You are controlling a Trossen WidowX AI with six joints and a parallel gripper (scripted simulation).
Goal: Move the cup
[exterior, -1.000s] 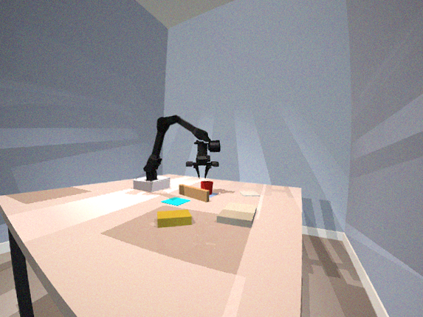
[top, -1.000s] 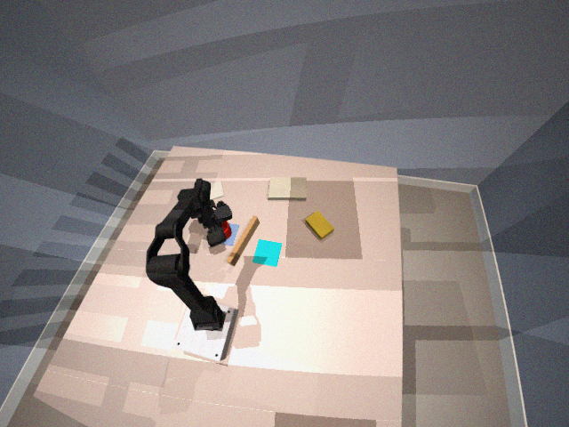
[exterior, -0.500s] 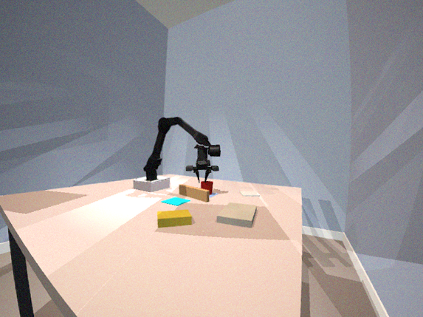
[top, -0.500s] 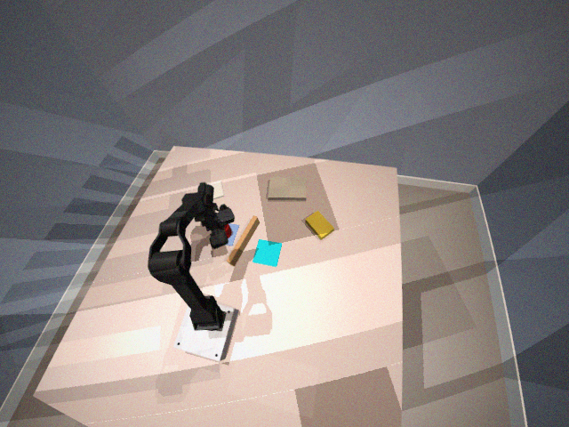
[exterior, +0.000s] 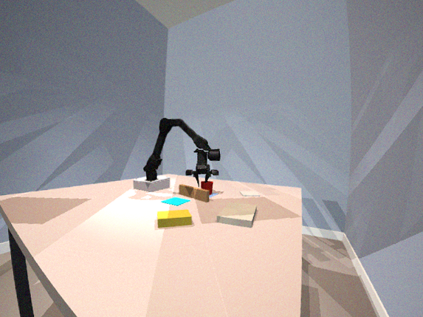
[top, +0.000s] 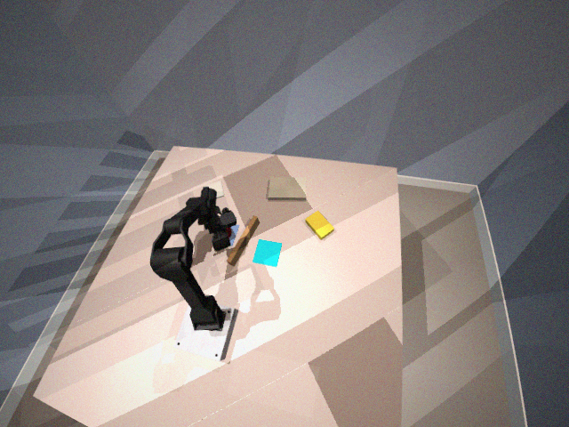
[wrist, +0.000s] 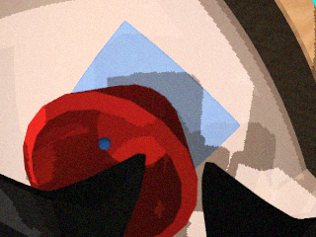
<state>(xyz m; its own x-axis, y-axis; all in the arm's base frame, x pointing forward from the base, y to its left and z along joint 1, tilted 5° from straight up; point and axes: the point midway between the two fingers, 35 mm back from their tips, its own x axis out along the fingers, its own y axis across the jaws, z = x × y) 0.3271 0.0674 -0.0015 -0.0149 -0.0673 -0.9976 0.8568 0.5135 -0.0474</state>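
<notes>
The red cup lies 30 mm ahead of my gripper tip and 10 mm to the left of it. Round my gripper tip: light-blue pad (50 mm below, 30 mm ahead, 10 mm to the left); wooden bar (90 mm to the right, 20 mm below, 10 mm behind); blue marble (40 mm ahead, 30 mm to the left, 30 mm below).
</notes>
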